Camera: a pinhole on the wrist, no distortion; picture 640 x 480 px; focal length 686.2 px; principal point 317.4 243.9 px. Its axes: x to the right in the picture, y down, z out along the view. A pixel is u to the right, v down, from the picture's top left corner.
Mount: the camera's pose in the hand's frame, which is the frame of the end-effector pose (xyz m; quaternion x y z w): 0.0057 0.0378 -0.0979 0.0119 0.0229 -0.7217 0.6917
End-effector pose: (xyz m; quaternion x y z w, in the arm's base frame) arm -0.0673 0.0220 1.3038 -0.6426 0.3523 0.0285 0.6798
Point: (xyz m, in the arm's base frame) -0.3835 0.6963 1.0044
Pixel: outside the picture
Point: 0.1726 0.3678 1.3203
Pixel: 428.8 268.7
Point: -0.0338 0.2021 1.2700
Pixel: 273.7 137.9
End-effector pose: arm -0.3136 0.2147 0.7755 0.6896 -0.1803 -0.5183 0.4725
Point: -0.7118 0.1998 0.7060
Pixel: 563.6 74.4
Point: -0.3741 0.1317 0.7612
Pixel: 363.2 376.8
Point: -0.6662 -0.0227 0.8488
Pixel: 211.7 215.4
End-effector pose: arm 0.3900 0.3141 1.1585 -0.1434 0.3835 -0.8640 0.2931
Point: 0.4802 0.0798 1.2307
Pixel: 129.8 374.3
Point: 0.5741 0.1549 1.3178
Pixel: 285.3 144.7
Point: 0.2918 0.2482 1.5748
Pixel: outside the picture
